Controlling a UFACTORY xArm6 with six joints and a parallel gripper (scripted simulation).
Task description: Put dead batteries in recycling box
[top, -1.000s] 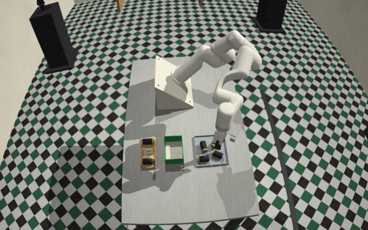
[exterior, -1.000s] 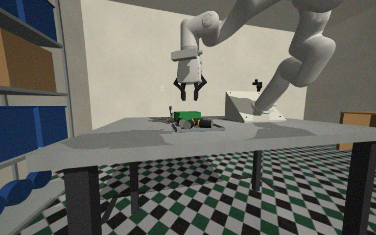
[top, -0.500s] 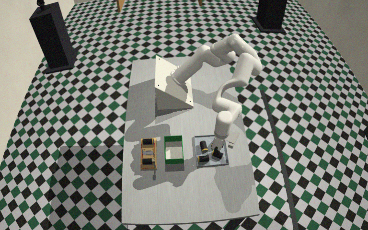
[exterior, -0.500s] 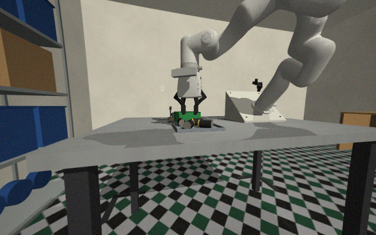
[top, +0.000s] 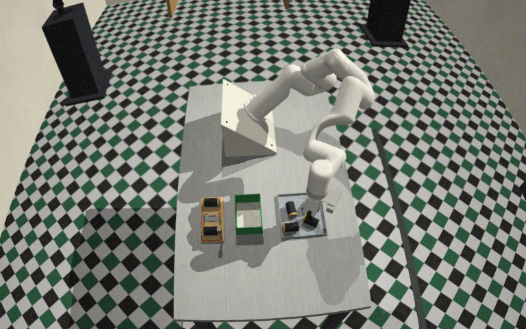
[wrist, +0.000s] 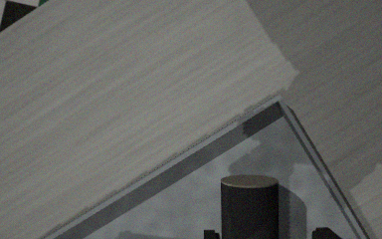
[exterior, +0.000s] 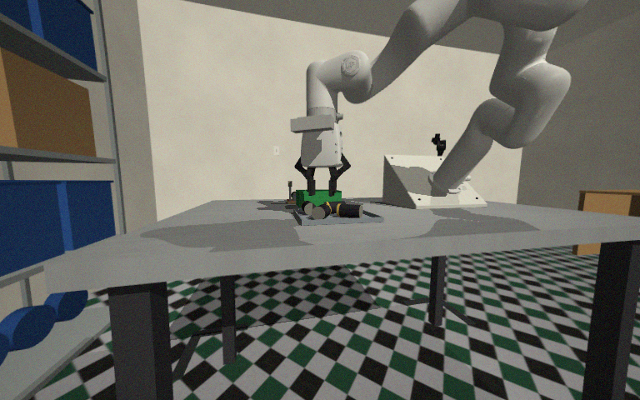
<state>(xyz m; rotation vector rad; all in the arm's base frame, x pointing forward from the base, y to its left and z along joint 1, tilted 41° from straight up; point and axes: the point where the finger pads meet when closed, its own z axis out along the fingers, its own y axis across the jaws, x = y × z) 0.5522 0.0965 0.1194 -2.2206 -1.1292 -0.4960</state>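
The grey tray lies 40 mm behind my hand, 30 mm to the right of it and 80 mm below it. Also, from my hand: green recycling box 60 mm behind, 240 mm to the right, 60 mm below.
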